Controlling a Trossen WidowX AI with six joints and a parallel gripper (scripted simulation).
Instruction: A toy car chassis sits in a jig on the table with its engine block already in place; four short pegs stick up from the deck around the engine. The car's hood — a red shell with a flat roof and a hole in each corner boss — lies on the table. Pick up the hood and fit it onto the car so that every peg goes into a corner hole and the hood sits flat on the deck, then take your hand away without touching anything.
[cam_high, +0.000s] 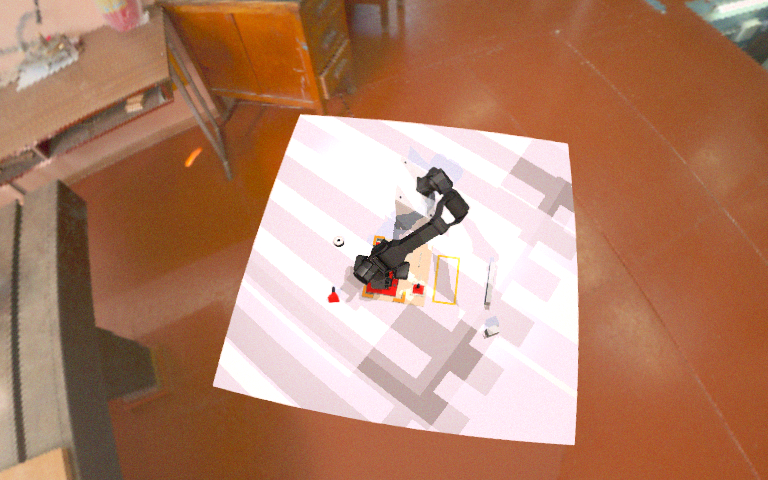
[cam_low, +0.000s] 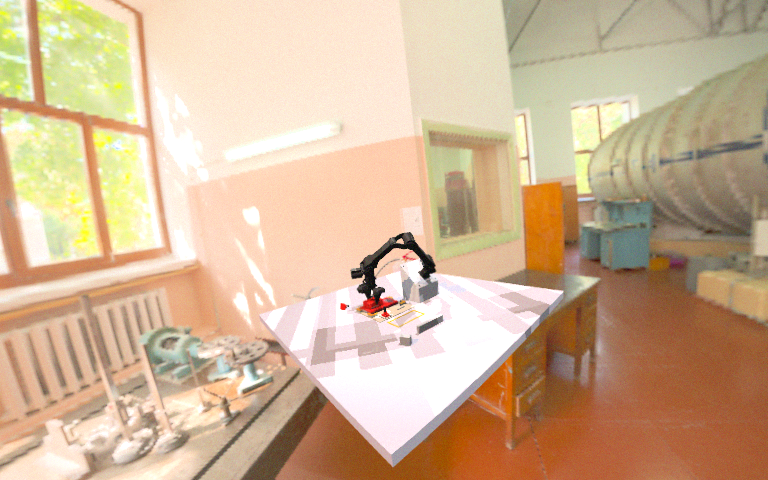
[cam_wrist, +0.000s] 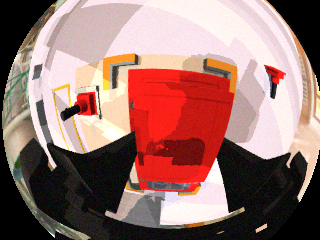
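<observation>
Right now my gripper tip is 1 cm below the red hood. The rest, counted from my gripper tip: grey bar 39 cm to the left, 3 cm below; then white ring 14 cm behind, 19 cm to the right, 4 cm below; then beige jig 4 cm behind, 4 cm to the left, 3 cm below.
</observation>
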